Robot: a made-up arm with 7 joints. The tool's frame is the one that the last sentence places. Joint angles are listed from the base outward.
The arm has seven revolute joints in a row. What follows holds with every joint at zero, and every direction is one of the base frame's.
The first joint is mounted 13.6 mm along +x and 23.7 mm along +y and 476 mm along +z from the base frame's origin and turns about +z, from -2.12 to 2.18 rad.
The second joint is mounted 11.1 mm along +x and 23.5 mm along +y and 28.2 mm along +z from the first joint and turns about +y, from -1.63 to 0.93 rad.
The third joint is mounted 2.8 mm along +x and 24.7 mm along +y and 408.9 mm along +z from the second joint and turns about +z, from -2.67 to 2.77 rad.
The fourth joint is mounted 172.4 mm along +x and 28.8 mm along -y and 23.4 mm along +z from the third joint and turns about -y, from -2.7 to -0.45 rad.
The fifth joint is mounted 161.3 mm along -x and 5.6 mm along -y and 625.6 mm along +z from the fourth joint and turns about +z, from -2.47 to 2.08 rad.
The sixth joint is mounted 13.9 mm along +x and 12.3 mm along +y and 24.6 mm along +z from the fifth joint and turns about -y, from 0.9 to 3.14 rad.
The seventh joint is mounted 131 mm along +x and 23.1 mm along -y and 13.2 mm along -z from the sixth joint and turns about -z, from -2.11 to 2.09 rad.
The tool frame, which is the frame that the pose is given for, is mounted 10.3 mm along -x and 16.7 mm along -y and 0.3 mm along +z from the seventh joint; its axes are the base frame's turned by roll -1.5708, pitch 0 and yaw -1.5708 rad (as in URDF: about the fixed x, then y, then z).
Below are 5 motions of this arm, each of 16 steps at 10 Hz.
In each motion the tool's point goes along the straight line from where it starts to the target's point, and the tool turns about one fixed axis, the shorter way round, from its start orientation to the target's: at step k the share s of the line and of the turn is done. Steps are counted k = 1, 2, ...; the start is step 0. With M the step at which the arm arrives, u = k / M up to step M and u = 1 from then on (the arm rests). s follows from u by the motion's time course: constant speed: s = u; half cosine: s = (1 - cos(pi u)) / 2; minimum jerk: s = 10 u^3 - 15 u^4 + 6 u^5.
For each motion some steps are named. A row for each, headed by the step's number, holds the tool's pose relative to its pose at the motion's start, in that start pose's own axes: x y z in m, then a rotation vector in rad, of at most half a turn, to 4 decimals.
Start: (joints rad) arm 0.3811 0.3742 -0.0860 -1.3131 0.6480 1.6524 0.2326
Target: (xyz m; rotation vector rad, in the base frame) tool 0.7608 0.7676 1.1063 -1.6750 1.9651 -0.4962
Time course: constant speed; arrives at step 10
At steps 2, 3, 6, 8, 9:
2: -0.0875 0.0189 -0.0630 -0.1406 0.0574 -0.0692
3: -0.1312 0.0284 -0.0946 -0.2109 0.0861 -0.1038
6: -0.2624 0.0568 -0.1891 -0.4218 0.1722 -0.2077
8: -0.3498 0.0758 -0.2522 -0.5624 0.2296 -0.2769
9: -0.3936 0.0852 -0.2837 -0.6327 0.2584 -0.3115

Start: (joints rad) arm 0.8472 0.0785 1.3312 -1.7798 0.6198 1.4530 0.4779
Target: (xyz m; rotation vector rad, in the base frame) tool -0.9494 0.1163 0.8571 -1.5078 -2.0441 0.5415
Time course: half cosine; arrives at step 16
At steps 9, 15, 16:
9: -0.2183 0.3737 -0.2987 -0.2312 -0.6077 -0.9719
15: -0.3617 0.6194 -0.4950 -0.3833 -1.0073 -1.6108
16: -0.3653 0.6255 -0.4998 -0.3870 -1.0170 -1.6264

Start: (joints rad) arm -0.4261 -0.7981 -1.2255 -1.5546 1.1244 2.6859 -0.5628
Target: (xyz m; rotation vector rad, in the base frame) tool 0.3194 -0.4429 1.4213 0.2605 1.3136 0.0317
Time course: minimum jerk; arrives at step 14
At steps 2, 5, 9, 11, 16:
2: -0.0147 0.0050 -0.0177 -0.0592 0.0194 0.0179
5: -0.1558 0.0533 -0.1876 -0.6271 0.2053 0.1896
9: -0.4766 0.1631 -0.5740 -1.9182 0.6280 0.5799
11: -0.5884 0.2013 -0.7087 -2.3684 0.7754 0.7160
16: -0.6324 0.2164 -0.7616 -2.5453 0.8333 0.7695

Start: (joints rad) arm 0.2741 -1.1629 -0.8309 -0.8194 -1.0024 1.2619 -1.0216
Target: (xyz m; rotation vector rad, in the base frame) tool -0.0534 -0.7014 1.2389 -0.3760 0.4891 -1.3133
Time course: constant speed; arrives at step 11
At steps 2, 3, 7, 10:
2: -0.0583 0.0579 0.0719 0.0457 -0.0442 0.1489
3: -0.0874 0.0869 0.1078 0.0685 -0.0663 0.2233
7: -0.2039 0.2027 0.2516 0.1599 -0.1547 0.5211
10: -0.2913 0.2896 0.3595 0.2284 -0.2211 0.7445

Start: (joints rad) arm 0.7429 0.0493 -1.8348 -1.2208 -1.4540 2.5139 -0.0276
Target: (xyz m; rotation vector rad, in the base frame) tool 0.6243 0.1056 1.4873 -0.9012 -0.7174 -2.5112
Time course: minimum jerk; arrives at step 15
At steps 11, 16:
11: 0.2215 -0.5850 0.1397 0.5696 0.6389 0.2340
16: 0.2522 -0.6662 0.1591 0.6486 0.7276 0.2665

